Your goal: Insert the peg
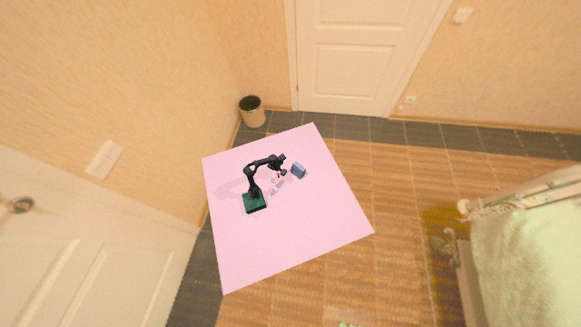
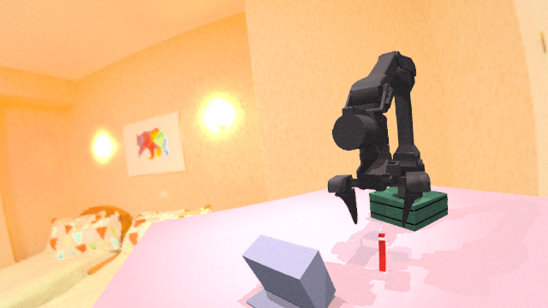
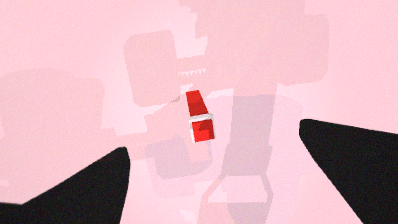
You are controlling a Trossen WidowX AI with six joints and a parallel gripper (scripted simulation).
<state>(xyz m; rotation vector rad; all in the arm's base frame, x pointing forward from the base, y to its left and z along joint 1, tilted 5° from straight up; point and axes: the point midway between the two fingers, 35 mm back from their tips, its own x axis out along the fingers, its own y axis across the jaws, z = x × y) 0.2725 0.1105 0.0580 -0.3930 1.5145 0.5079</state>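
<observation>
The red square peg is 4 cm below my gripper tip and 1 cm behind it. The rest, counted from my gripper tip: grey-blue sloped panel 19 cm ahead, 5 cm below, 3 cm to the right.
</observation>
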